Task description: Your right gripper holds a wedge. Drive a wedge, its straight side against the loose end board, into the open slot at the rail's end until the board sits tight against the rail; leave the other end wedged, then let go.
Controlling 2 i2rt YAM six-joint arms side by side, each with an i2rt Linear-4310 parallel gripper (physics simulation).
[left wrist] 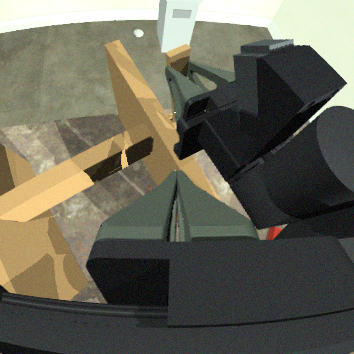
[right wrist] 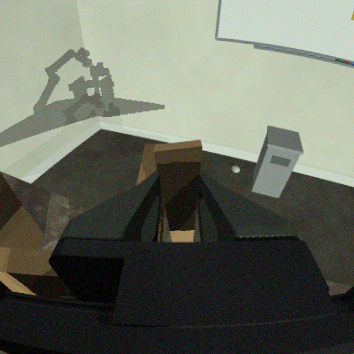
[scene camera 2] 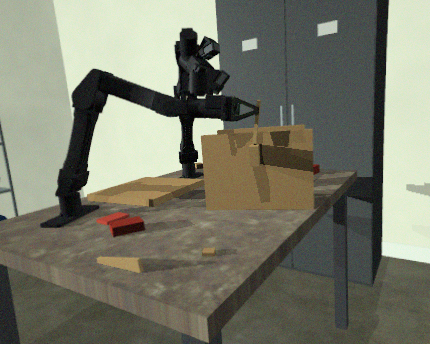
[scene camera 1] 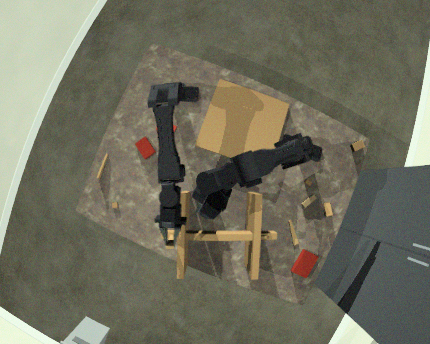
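My right gripper is shut on a tan wedge. The wedge stands upright, thin end down, over the rail's near end, outside the loose end board. Its lower tip meets the top of the rail's end in scene camera 2; whether it is inside the slot cannot be told. The rail runs to the other end board. My left gripper is shut and empty above the inner side of the loose board.
A flat tan panel lies behind the stand. A red block, a loose wedge and a small cube lie at the picture's left. Another red block and several wood pieces lie at the right.
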